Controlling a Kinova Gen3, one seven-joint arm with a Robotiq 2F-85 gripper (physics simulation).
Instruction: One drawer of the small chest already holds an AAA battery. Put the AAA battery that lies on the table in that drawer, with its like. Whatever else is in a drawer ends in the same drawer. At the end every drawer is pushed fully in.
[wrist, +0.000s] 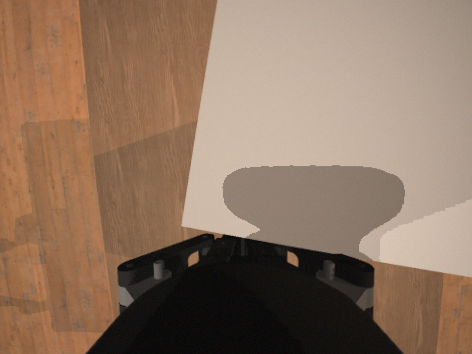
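The small chest shows as a plain white top in the upper right of the wrist view, turned slightly. Its drawer fronts and knobs are hidden, so I cannot tell how the drawers stand. My gripper is shut with nothing between the fingers. The fingertips are at the chest's near edge, close to its near left corner, and that edge partly hides them, so they seem to be below the level of the top. Neither AAA battery shows in this view.
The brown wooden table shows left of the chest and in a strip at the lower right. Beyond the table's left edge lies the orange plank floor. A dark shadow of the gripper falls on the chest top near its front edge.
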